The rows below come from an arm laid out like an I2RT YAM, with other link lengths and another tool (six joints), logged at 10 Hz.
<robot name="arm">
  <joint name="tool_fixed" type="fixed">
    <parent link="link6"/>
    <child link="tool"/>
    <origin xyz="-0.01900 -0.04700 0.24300" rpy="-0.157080 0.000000 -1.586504"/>
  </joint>
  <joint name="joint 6" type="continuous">
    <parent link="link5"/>
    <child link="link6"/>
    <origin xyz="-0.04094 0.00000 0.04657" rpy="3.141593 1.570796 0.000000"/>
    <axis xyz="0 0 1"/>
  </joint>
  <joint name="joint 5" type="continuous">
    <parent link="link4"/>
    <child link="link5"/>
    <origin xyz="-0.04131 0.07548 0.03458" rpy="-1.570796 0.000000 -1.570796"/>
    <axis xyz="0 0 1"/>
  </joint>
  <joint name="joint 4" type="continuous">
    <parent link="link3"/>
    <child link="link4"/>
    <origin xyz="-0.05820 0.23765 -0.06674" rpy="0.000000 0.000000 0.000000"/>
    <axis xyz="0 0 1"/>
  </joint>
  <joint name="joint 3" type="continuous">
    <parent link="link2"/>
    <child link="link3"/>
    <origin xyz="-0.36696 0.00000 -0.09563" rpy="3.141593 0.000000 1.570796"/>
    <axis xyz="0 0 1"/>
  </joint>
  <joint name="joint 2" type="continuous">
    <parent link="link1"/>
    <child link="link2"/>
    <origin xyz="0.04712 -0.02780 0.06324" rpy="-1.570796 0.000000 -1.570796"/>
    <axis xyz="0 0 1"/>
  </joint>
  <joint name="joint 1" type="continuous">
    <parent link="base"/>
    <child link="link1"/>
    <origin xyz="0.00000 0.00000 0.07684" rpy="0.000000 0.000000 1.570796"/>
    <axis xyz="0 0 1"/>
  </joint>
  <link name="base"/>
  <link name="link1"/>
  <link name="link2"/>
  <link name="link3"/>
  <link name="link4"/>
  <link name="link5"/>
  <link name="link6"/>
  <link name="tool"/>
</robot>
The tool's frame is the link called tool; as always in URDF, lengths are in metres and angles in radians. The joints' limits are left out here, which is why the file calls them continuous.
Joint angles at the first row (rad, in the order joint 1, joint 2, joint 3, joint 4, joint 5, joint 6):
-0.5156 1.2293 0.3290 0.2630 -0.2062 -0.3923
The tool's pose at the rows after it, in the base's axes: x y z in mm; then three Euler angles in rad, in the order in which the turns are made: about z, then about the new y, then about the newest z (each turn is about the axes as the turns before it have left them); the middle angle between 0 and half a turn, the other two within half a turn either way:
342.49, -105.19, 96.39, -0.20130, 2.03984, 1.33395
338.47, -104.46, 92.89, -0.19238, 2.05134, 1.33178
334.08, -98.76, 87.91, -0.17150, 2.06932, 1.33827
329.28, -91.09, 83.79, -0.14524, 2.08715, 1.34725
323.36, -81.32, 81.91, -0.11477, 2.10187, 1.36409
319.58, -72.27, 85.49, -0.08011, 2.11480, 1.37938
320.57, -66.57, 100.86, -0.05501, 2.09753, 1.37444
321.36, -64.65, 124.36, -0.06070, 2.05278, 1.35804
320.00, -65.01, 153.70, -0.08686, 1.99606, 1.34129
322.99, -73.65, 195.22, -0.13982, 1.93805, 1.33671
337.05, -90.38, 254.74, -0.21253, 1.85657, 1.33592
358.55, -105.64, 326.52, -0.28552, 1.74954, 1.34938
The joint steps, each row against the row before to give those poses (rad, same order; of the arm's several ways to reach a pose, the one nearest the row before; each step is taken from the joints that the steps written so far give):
-0.0167 0.0004 -0.0026 -0.0008 -0.0252 -0.0218
-0.0146 0.0008 -0.0004 -0.0137 -0.0160 -0.0198
-0.0034 0.0003 -0.0004 -0.0217 -0.0160 -0.0145
0.0000 -0.0045 0.0015 -0.0294 -0.0172 -0.0141
-0.0004 -0.0161 0.0039 -0.0420 -0.0217 -0.0096
0.0001 -0.0198 0.0278 -0.0694 -0.0240 -0.0141
-0.0001 -0.0393 0.0423 -0.0698 -0.0233 -0.0164
0.0001 -0.0702 0.0362 -0.0583 -0.0073 0.0054
-0.0001 -0.0885 0.0428 -0.0660 0.0073 0.0228
0.0046 -0.0649 0.0927 -0.0867 0.0351 0.0508
0.0343 -0.0190 0.1365 -0.0575 0.0804 0.0782
0.0836 0.0145 0.1503 -0.0180 0.1336 0.0957

